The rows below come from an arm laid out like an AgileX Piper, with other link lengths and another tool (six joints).
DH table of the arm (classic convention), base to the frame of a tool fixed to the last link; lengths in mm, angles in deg. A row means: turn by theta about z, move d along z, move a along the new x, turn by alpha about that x. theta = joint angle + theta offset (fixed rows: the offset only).
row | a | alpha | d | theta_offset
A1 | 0 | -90 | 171 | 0
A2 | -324.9 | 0 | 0 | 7.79
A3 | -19.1 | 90 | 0 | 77.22
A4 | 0 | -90 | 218.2 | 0
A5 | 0 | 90 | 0 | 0
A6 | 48.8 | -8.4 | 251.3 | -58
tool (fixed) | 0 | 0 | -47.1 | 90
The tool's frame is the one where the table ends.
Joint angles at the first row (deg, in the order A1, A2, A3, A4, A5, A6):
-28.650 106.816 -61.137 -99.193 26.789 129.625
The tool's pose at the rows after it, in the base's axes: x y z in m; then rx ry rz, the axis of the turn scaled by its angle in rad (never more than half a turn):
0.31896, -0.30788, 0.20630, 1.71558, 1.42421, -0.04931
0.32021, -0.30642, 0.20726, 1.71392, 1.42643, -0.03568
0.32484, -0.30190, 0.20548, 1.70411, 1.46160, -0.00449
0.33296, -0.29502, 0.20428, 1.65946, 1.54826, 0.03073
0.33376, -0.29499, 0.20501, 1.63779, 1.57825, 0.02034
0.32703, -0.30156, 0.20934, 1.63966, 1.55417, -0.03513
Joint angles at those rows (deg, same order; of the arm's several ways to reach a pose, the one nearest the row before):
-28.649 106.816 -61.136 -99.195 26.757 129.761
-28.649 106.533 -61.137 -99.091 26.145 129.762
-28.651 106.315 -61.137 -98.691 23.937 128.654
-28.649 105.947 -61.137 -98.484 20.118 125.309
-28.650 105.896 -61.138 -98.482 19.652 123.585
-28.650 105.897 -61.139 -98.483 22.430 123.112

